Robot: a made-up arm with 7 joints.
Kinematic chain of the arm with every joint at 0, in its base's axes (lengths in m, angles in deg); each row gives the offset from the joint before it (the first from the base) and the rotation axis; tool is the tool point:
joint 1: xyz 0 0 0.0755 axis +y
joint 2: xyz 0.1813 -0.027 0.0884 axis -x
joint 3: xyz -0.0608 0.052 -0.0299 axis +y
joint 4: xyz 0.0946 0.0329 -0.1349 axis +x
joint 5: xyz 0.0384 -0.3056 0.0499 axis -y
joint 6: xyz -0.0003 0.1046 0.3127 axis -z
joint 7: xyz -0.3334 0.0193 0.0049 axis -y
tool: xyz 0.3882 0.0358 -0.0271
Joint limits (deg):
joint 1: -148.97..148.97
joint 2: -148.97..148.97
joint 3: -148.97..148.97
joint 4: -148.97..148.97
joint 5: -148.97..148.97
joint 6: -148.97..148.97
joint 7: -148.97..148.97
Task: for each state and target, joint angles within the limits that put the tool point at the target. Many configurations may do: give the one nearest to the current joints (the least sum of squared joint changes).
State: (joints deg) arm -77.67 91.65 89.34 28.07 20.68 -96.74 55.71
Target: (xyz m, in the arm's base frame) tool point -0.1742 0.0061 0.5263
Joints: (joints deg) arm -69.69 87.54 93.11 19.16 21.22 -94.09 24.97
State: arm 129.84 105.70 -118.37 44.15 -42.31 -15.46 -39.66
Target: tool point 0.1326 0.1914 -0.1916
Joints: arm 115.79 85.02 -112.29 52.96 -40.80 -16.92 -23.84
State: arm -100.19 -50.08 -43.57 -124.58 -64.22 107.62 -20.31
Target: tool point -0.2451 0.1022 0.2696
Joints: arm -113.25 -33.18 -24.86 -134.05 -78.38 95.46 -51.19
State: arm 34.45 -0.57 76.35 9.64 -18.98 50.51 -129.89
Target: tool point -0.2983 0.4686 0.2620
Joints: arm 48.77 -5.37 105.32 -41.39 -36.77 97.09 -146.67
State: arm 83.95 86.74 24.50 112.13 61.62 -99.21 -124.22
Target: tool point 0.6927 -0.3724 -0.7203
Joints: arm 103.42 128.12 -14.55 83.25 51.20 -129.69 -139.83
